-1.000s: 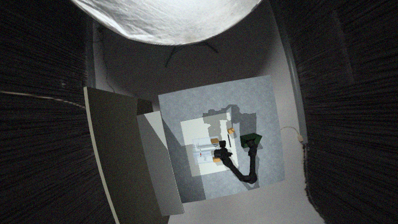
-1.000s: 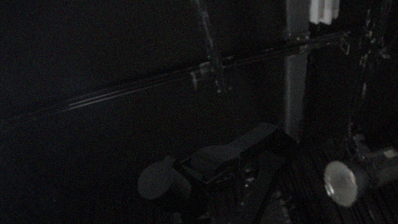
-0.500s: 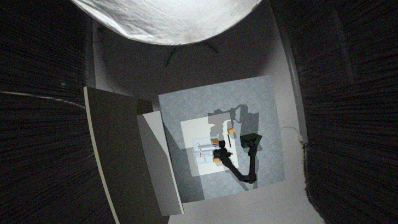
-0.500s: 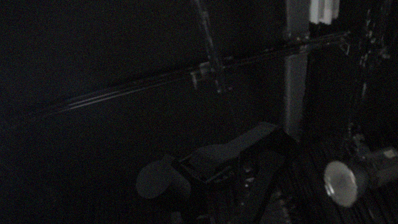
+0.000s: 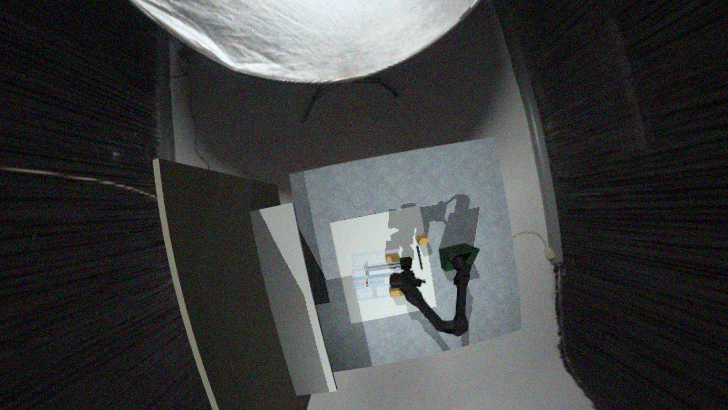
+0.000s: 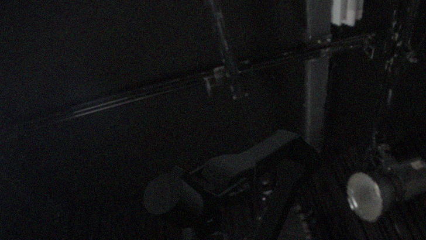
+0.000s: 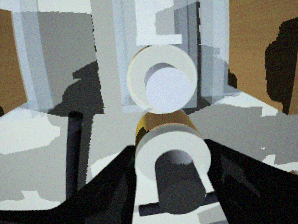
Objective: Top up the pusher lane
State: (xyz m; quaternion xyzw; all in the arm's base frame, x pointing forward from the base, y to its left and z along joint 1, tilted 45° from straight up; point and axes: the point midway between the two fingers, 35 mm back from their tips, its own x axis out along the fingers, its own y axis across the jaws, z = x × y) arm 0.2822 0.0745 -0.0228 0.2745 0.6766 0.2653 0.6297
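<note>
Now: the clear pusher lane 19 cm ahead of my gripper tip, 2 cm to the left of it and 4 cm below it.
</note>
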